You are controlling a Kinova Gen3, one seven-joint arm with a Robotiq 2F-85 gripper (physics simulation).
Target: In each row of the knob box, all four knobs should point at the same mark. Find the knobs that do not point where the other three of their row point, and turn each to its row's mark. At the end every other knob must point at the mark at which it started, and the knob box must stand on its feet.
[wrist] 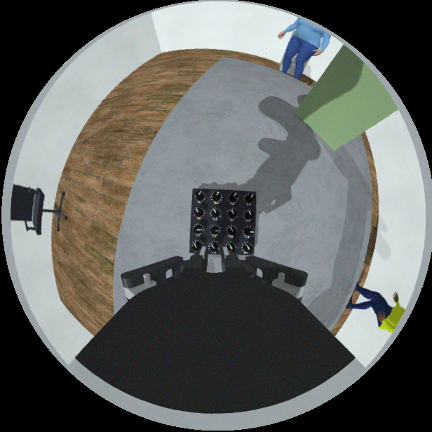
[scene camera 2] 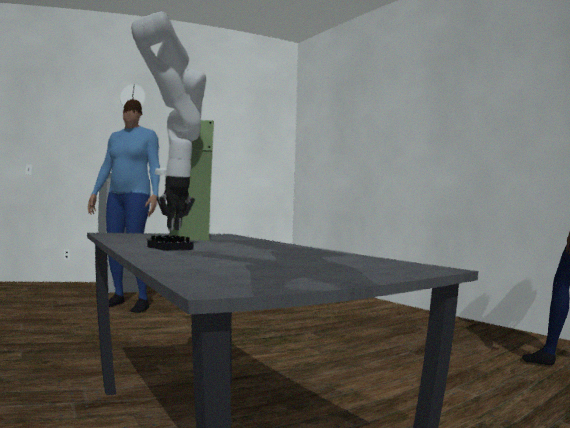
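Pixels of known places: gripper, fingertip midpoint: (scene camera 2: 174, 230); arm's base, origin of the base link: (scene camera 2: 188, 133).
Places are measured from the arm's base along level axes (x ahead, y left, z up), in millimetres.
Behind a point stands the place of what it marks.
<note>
The black knob box (scene camera 2: 170, 245) {z -403, x 376, y -277 mm} (wrist: 223, 222) stands on its feet on the grey table, upright. In the wrist view it lies nearly square, its knobs in a grid. In the third line from the top, the left knob (wrist: 198, 230), second knob (wrist: 215, 230) and right knob (wrist: 249, 232) seem to point sideways; the third knob (wrist: 231, 231) seems turned steeper. Other pointers are too small to read surely. My gripper (scene camera 2: 174, 226) {z -358, x 364, y -258 mm} (wrist: 214, 253) is above the box, its fingers partly apart with nothing between them. The fingertips overlap the box's near edge in the wrist view.
The grey table (scene camera 2: 320, 265) {z -419, x 809, y -102 mm} (wrist: 165, 165) carries the box near one long edge. A green panel (scene camera 2: 200, 200) {z -266, x 68, y 29 mm} (wrist: 370, 95) stands behind the arm. A person in blue (scene camera 2: 131, 160) (wrist: 311, 35) stands beyond the table; a person in yellow (wrist: 392, 320) is at the right. A chair (wrist: 35, 210) stands left.
</note>
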